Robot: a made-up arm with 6 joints. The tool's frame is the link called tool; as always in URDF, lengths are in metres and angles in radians.
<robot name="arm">
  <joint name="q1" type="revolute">
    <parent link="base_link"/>
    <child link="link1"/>
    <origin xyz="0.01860 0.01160 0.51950"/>
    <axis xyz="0 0 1"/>
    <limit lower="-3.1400" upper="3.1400"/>
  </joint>
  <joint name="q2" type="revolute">
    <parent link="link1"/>
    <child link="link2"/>
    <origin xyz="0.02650 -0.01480 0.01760" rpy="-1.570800 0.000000 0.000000"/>
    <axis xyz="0 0 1"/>
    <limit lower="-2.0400" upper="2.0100"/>
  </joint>
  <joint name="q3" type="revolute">
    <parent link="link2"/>
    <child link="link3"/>
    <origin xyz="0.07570 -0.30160 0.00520"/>
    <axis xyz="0 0 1"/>
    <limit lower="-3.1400" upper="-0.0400"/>
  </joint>
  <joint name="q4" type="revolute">
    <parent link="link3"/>
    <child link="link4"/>
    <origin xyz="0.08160 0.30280 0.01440" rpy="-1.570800 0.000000 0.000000"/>
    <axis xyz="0 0 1"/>
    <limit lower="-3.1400" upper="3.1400"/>
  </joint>
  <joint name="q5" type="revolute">
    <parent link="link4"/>
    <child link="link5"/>
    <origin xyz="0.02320 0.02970 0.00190" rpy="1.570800 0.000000 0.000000"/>
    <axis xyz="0 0 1"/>
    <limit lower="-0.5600" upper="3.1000"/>
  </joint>
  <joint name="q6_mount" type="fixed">
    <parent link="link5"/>
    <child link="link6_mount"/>
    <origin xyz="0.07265 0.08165 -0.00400"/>
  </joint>
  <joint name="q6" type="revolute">
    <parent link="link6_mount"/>
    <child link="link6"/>
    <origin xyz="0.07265 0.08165 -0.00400" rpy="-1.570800 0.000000 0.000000"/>
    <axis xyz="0 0 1"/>
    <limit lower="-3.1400" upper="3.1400"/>
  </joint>
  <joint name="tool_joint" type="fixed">
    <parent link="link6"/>
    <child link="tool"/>
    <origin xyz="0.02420 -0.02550 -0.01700" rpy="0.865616 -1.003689 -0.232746"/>
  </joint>
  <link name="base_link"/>
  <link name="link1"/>
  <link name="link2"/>
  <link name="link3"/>
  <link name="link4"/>
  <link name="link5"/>
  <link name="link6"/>
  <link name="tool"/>
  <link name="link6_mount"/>
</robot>
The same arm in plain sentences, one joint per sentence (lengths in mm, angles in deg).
The arm has six revolute joints in a row. What follows holds with every joint at zero, and every direction is one of the base frame's.
Joint 1 is mounted 18.6 mm along +x and 11.6 mm along +y and 519.5 mm along +z from the base frame's origin and rotates about +z, from -179.91 to 179.91 deg.
Joint 2 is mounted 26.5 mm along +x and 14.8 mm along -y and 17.6 mm along +z from joint 1 and rotates about +y, from -116.88 to 115.16 deg.
Joint 3 is mounted 75.7 mm along +x and 5.2 mm along +y and 301.6 mm along +z from joint 2 and rotates about +y, from -179.91 to -2.29 deg.
Joint 4 is mounted 81.6 mm along +x and 14.4 mm along +y and 302.8 mm along -z from joint 3 and rotates about -z, from -179.91 to 179.91 deg.
Joint 5 is mounted 23.2 mm along +x and 29.7 mm along -y and 1.9 mm along -z from joint 4 and rotates about +y, from -32.09 to 177.62 deg.
Joint 6 is mounted 145.3 mm along +x and 8 mm along -y and 163.3 mm along -z from joint 5 and rotates about -z, from -179.91 to 179.91 deg.
The tool frame, which is the frame that the pose is given for, is mounted 24.2 mm along +x and 25.5 mm along +y and 17 mm along +z from joint 6; its axes are the base frame's turned by roll -130.4, pitch 57.51 and yaw 13.33 deg (as in URDF: about the fixed x, then y, then z).

